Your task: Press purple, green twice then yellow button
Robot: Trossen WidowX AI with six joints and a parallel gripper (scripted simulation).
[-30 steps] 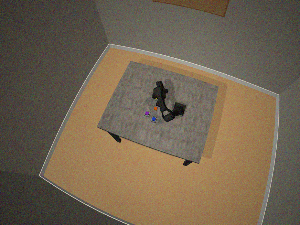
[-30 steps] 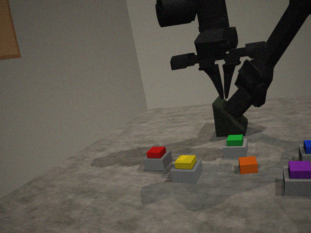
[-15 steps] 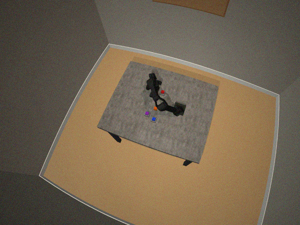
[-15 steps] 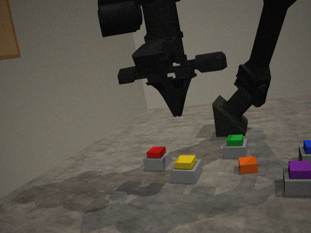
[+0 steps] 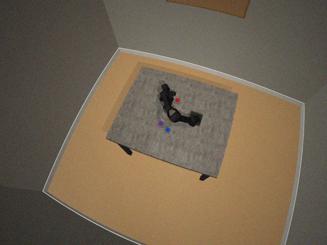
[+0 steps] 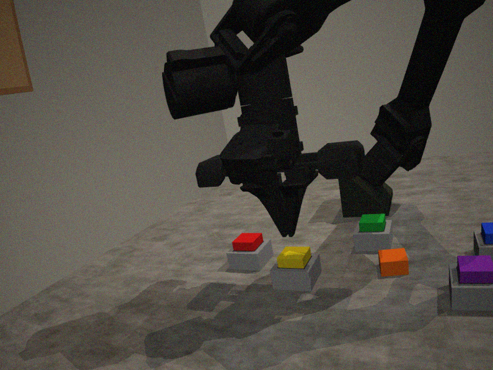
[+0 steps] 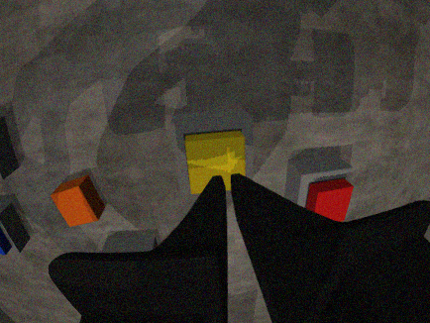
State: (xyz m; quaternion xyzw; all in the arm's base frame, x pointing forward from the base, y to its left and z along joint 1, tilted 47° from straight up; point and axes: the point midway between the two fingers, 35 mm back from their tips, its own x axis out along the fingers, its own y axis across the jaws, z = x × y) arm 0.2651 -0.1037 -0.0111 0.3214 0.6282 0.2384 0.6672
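Now: the yellow button 3 cm below my gripper tip. From my gripper tip the other things lie so: orange block 2 cm behind, 12 cm to the left, 5 cm below; then green button 10 cm behind, 9 cm to the left, 3 cm below; then red button 5 cm behind, 8 cm to the right, 3 cm below.
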